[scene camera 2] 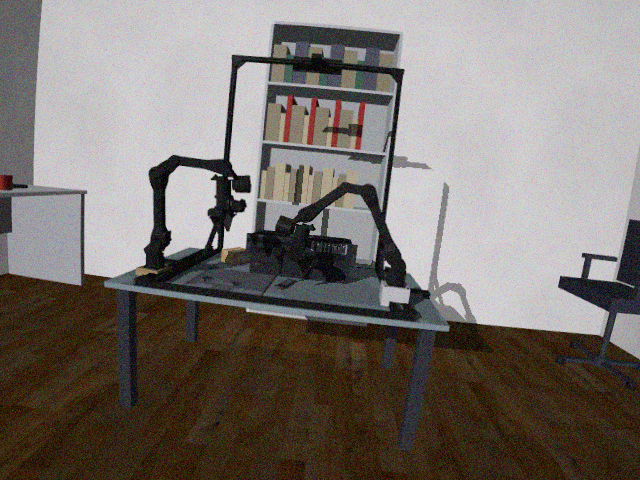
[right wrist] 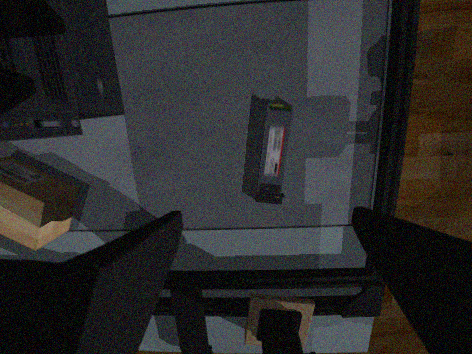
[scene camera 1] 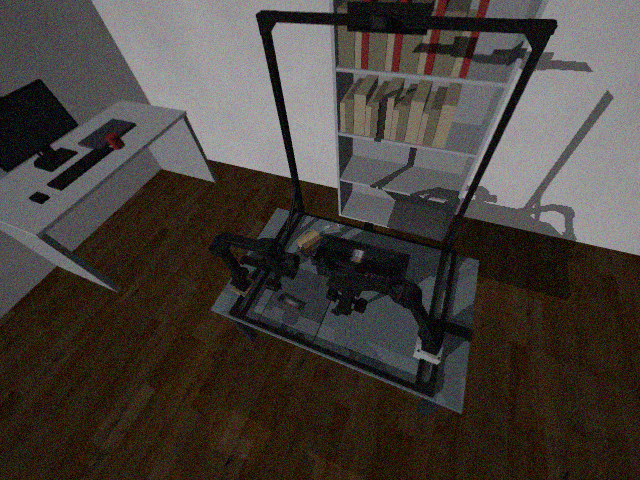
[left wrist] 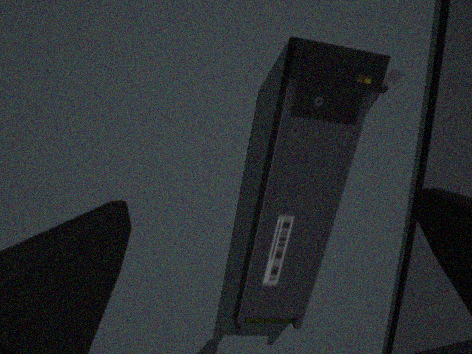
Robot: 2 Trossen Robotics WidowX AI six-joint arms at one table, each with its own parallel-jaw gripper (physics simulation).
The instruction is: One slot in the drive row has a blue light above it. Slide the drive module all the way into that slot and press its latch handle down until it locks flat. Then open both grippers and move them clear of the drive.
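Places are measured from the left arm's base along level axes (x back, y right, z up), in millimetres.
Pixels of known places: left gripper, fingertip midpoint: [scene camera 2: 290, 276] [left wrist: 273, 208]; right gripper, fingertip midpoint: [scene camera 2: 223, 233] [right wrist: 266, 217] [scene camera 1: 285, 280]; left arm's base at its link origin: [scene camera 2: 395, 284] [scene camera 1: 430, 345]; right arm's base at its link origin: [scene camera 2: 154, 267] [right wrist: 278, 325] [scene camera 1: 243, 284].
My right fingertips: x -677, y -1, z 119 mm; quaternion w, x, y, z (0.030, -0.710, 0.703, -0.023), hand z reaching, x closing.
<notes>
Ahead of a thing's pixels: the offset from my right fingertips to its middle. "spot": to the spot under its first point. Level surfaces: height alone.
A grey drive module {dy +68, dx +244, dz -188 mm} [left wrist: 301, 197] [scene camera 2: 287, 284] with a white label lies flat on the table {dz -193 mm} [scene camera 1: 463, 286] in front of the black drive chassis [scene camera 1: 370, 257] [scene camera 2: 332, 250]. My left gripper [scene camera 1: 347, 305] is open just above the module; the left wrist view shows only one finger [left wrist: 90, 267], well to the module's left. A second module {dy -33, dx +3, dz -186 mm} [right wrist: 267, 151] [scene camera 1: 290, 301] with a red and white label lies further left. My right gripper [right wrist: 266, 217] [scene camera 2: 219, 230] is open and empty high above it. I cannot make out a blue light in any view.
A wooden block {dy +341, dx -50, dz -160 mm} [scene camera 1: 309, 239] [scene camera 2: 233, 255] lies left of the chassis. A black gantry frame {spot: dy +522, dx -213, dz +463 mm} [scene camera 1: 277, 119] [scene camera 2: 231, 119] stands around the workspace, with rails along the table edges. A bookshelf [scene camera 2: 337, 37] is behind the table, and a side desk [scene camera 1: 170, 143] stands at the far left.
</notes>
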